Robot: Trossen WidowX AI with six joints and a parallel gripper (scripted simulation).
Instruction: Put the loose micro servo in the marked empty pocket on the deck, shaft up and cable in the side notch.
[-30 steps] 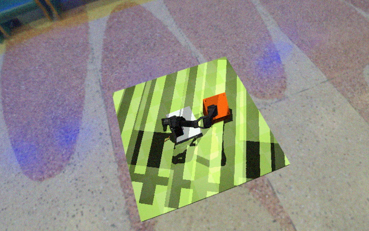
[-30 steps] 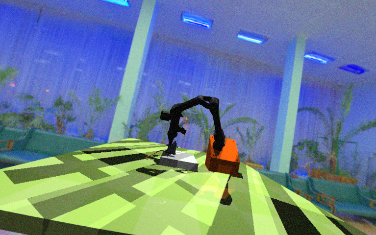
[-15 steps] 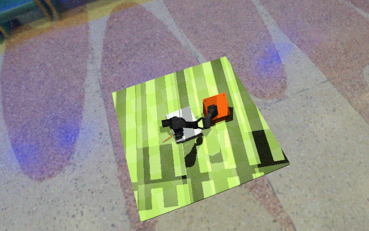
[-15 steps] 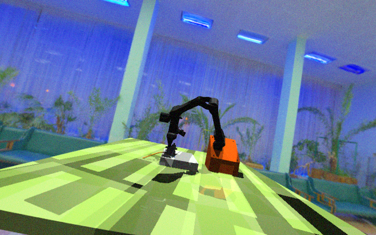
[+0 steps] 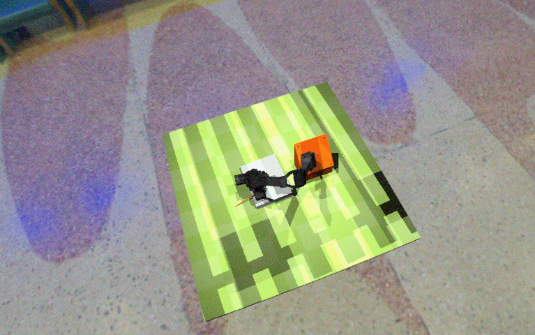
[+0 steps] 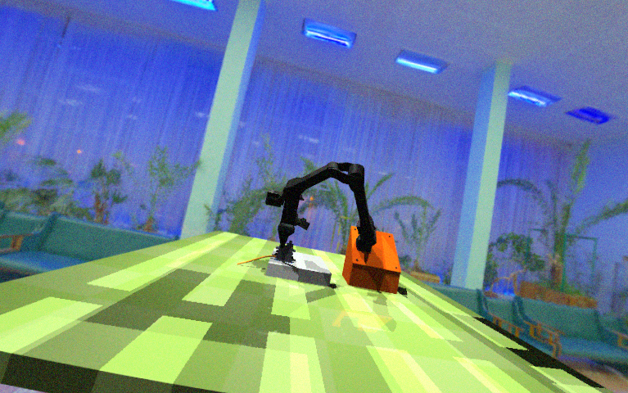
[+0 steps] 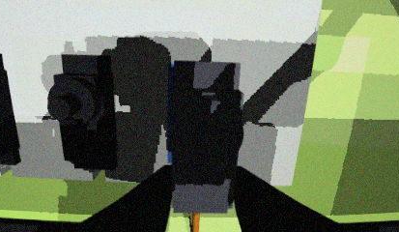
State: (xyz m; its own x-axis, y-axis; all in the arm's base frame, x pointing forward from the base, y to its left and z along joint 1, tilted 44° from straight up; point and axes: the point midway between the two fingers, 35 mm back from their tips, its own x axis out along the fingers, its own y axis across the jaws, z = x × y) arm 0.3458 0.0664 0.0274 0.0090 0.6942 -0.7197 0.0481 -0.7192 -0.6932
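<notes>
My gripper tip is now 120 mm past the white robot deck, 80 mm to the left of it and 70 mm above it.
</notes>
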